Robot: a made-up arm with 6 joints.
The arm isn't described. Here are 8 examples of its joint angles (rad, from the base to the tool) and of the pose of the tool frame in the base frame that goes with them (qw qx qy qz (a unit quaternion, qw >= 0); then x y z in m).
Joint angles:
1: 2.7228 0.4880 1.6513 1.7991 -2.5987 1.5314
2: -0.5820 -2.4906 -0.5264 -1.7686 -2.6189 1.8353
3: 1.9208 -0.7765 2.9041 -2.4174 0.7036 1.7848
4: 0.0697 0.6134 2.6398 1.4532 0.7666 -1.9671
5: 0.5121 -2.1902 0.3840 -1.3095 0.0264 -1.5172
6: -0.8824 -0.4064 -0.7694 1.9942 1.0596 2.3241
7: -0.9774 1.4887 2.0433 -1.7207 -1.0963 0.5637
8: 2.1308 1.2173 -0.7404 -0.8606 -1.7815 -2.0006
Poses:
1: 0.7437 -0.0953 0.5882 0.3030 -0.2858 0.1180 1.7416
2: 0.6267 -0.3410 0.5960 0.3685 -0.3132 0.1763 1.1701
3: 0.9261 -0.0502 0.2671 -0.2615 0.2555 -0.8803 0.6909
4: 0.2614 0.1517 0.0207 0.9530 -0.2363 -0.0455 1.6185
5: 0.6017 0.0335 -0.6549 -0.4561 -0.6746 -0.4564 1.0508
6: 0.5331 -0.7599 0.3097 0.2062 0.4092 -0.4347 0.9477
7: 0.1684 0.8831 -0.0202 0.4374 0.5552 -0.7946 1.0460
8: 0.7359 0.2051 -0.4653 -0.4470 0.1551 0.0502 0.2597
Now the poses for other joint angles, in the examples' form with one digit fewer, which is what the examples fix.
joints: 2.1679 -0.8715 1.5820 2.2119 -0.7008 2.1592
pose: 0.960 0.279 0.022 0.032 0.495 -0.736 1.318
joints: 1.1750 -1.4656 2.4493 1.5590 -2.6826 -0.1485
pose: 0.627 -0.732 -0.151 -0.220 -0.268 -0.706 0.226
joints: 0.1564 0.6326 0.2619 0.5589 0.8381 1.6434
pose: 0.910 -0.090 0.031 0.404 0.943 0.002 0.819
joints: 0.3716 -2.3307 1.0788 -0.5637 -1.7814 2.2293
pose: 0.724 -0.299 -0.564 0.260 -0.796 -0.475 0.407
